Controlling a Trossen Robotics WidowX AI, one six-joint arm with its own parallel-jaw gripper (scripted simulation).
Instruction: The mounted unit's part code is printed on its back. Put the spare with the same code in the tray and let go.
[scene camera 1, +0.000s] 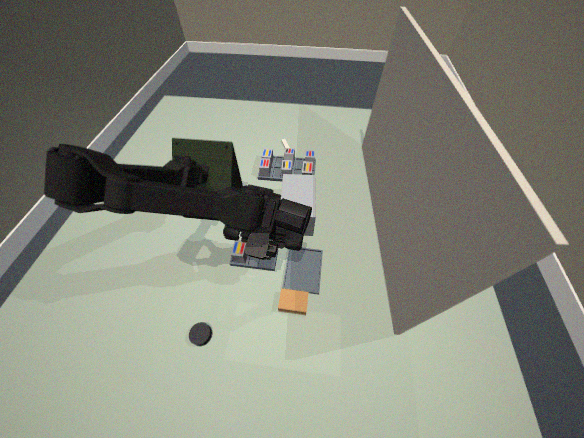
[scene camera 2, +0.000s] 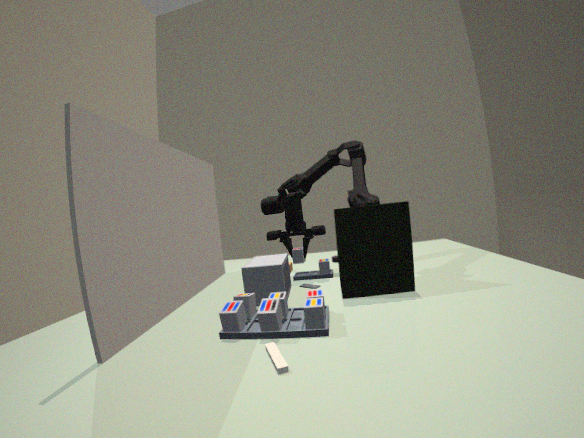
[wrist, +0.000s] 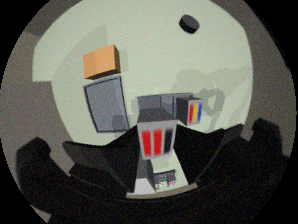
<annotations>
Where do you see a grey tray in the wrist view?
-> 106, 104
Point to my gripper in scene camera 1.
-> At 267, 247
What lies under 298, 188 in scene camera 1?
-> A mounted unit.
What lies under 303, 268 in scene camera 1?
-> A grey tray.
</annotations>
